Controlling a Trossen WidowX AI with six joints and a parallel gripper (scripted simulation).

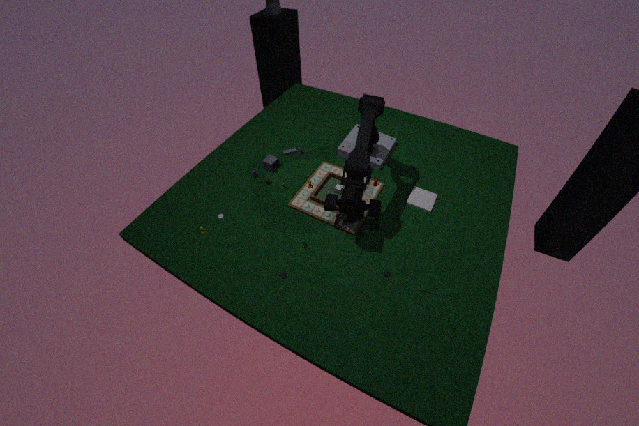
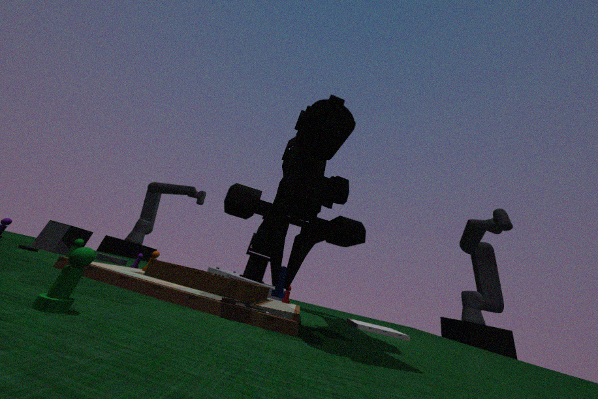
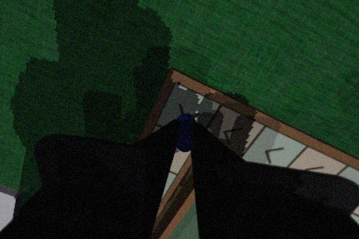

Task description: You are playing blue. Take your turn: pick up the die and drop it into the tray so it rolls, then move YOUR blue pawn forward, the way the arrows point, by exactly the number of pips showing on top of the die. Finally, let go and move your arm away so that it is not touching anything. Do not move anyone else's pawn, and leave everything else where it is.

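My gripper tip is 13 cm past the white die, 11 cm to the left of it and 1 cm above it. Also, from my gripper tip: blue pawn (1 cm above); then red pawn (23 cm behind, 1 cm to the left, 1 cm below); then green tray (12 cm behind, 11 cm to the right, 3 cm below).
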